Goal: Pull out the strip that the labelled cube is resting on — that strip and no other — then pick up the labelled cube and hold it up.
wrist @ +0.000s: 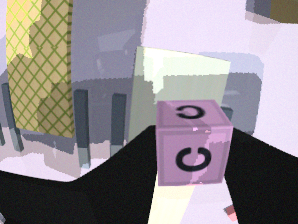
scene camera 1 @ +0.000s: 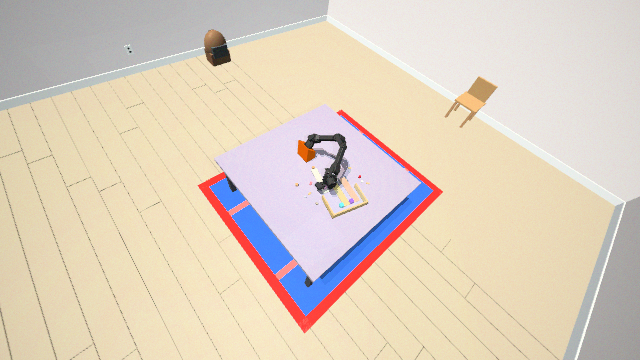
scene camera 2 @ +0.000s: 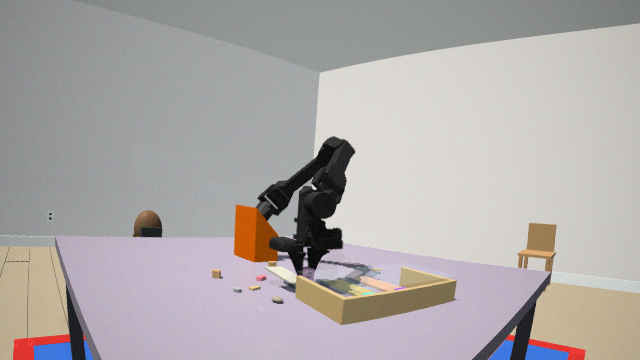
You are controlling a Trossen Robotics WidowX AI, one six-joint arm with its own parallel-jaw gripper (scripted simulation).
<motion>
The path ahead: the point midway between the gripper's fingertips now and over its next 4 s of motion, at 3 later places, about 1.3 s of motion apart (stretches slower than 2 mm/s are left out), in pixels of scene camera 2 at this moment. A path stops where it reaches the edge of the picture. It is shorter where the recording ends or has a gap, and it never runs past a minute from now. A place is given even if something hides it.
My gripper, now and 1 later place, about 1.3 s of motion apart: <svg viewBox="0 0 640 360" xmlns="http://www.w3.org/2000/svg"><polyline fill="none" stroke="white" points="305,277 293,248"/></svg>
</motion>
